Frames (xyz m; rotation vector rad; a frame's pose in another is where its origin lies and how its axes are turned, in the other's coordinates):
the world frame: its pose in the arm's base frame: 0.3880 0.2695 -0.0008 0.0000 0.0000 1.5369
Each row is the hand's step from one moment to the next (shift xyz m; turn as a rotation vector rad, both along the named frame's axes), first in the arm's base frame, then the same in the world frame.
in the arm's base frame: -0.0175 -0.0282 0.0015 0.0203 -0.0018 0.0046
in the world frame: -0.0288 0.0165 0.0015 -0.0011 -0.0203 0.0046
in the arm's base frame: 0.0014 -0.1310 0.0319 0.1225 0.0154 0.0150
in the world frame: -0.1309 -0.0058 0.0319 0.0195 -0.1219 0.0150
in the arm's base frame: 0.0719 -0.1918 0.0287 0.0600 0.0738 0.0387
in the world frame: -0.1893 -0.0784 0.0287 0.0758 -0.0575 0.0387
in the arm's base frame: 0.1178 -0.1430 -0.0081 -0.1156 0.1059 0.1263
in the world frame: -0.1389 -0.1226 -0.0081 0.1019 0.1191 0.1263
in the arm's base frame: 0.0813 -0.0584 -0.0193 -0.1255 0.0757 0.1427
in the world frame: -0.0556 -0.0832 -0.0193 0.0714 0.1280 0.1427
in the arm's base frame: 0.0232 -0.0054 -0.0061 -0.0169 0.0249 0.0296
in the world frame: -0.0046 -0.0234 -0.0061 0.0243 0.0177 0.0296
